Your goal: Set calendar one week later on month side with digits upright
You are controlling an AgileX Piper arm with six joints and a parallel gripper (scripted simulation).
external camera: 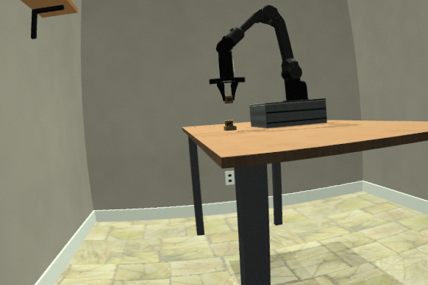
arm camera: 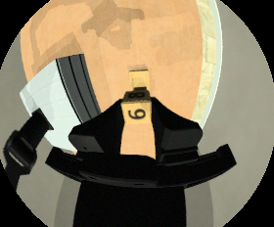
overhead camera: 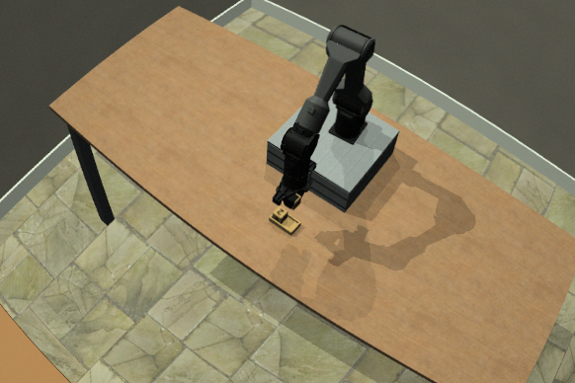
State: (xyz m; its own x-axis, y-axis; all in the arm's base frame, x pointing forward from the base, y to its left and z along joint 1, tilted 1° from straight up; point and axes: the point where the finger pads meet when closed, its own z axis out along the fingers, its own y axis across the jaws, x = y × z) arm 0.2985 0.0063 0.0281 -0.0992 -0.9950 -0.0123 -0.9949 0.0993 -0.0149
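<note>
Now: the wooden cube 3 cm to the right of my hand and 10 cm below it. Round my hand: tan calendar tray (2 cm to the right, 12 cm below); digit cube (right at my hand).
</note>
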